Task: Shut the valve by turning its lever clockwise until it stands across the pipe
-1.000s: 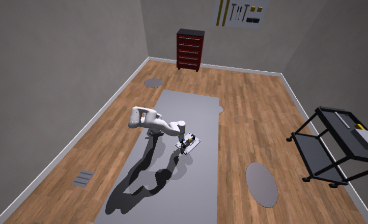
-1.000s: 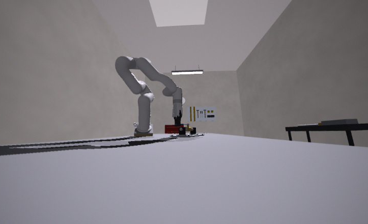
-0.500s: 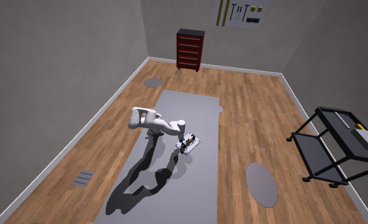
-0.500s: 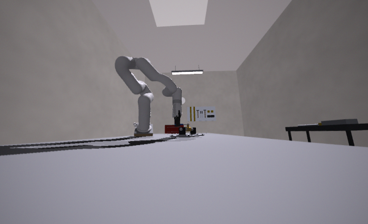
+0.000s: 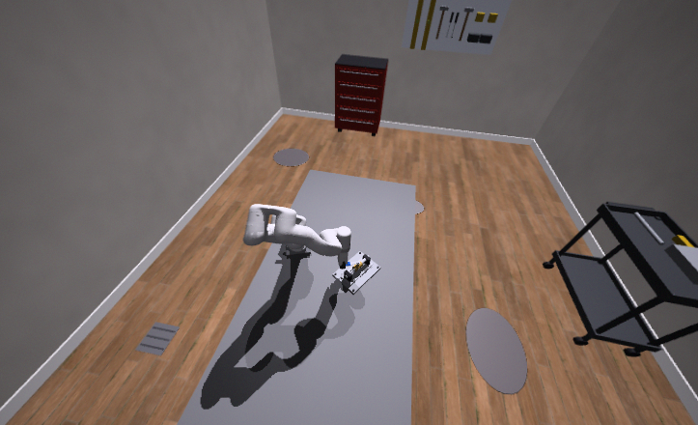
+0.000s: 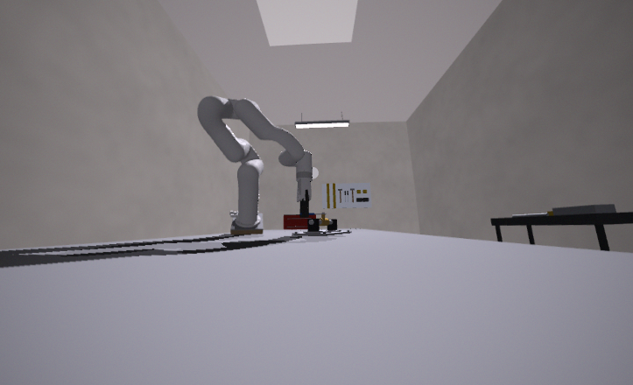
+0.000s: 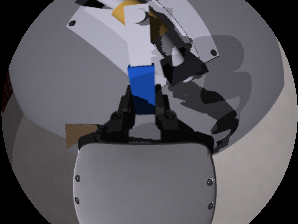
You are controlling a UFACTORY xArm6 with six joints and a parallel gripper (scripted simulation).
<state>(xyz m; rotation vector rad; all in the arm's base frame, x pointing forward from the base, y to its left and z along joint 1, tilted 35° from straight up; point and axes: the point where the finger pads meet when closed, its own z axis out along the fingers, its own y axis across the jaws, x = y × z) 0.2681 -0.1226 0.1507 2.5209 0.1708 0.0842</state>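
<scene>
My gripper is now 5 cm short of the valve lever and 1 cm to the right of it.
</scene>
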